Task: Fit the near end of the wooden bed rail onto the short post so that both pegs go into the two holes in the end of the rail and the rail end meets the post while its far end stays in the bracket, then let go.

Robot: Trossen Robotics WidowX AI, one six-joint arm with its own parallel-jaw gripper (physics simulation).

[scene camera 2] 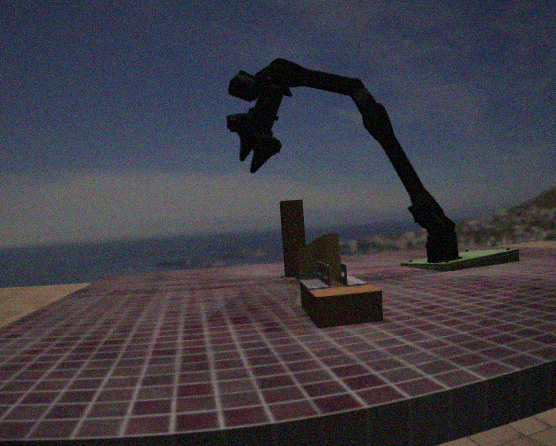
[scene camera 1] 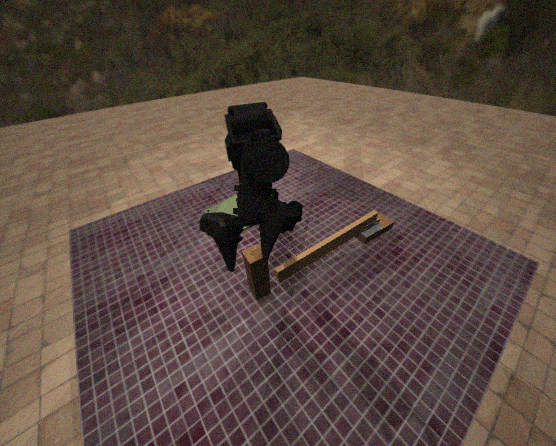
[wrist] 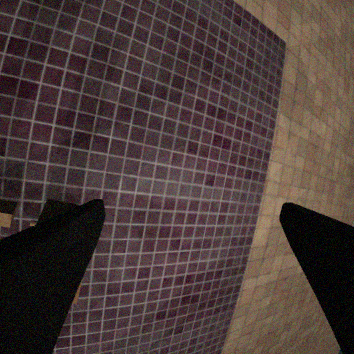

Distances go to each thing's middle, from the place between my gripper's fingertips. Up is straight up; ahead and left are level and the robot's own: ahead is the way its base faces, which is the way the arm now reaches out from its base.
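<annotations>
Relative to the wooden bed rail (scene camera 2: 325,249), my gripper is 100 mm past it, 330 mm to the right of it and 220 mm above it. Grey bracket (scene camera 2: 322,282), from my hand: well to the left, a good way behind, and a good way below.
</annotations>
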